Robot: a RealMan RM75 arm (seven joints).
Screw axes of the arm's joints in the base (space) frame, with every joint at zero. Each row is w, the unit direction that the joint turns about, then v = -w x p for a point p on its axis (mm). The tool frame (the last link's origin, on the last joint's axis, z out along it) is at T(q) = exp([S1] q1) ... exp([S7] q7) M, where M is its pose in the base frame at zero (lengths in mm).
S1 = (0, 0, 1, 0, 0, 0)
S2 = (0, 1, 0, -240.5, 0, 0)
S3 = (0, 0, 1, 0, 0, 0)
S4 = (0, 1, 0, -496.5, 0, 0)
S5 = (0, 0, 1, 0, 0, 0)
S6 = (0, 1, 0, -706.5, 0, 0)
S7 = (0, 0, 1, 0, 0, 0)
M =
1 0 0 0
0 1 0 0
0 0 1 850.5
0 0 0 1
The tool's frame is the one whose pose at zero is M.
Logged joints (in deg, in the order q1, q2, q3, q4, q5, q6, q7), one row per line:
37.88 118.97 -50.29 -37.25 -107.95 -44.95 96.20
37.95 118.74 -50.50 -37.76 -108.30 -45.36 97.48
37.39 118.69 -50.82 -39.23 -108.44 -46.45 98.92
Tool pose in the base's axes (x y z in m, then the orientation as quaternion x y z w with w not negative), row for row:
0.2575 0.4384 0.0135 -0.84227 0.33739 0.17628 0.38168
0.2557 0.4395 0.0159 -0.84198 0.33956 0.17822 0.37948
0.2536 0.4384 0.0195 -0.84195 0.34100 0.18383 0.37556
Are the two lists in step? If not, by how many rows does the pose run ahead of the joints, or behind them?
They are in step.
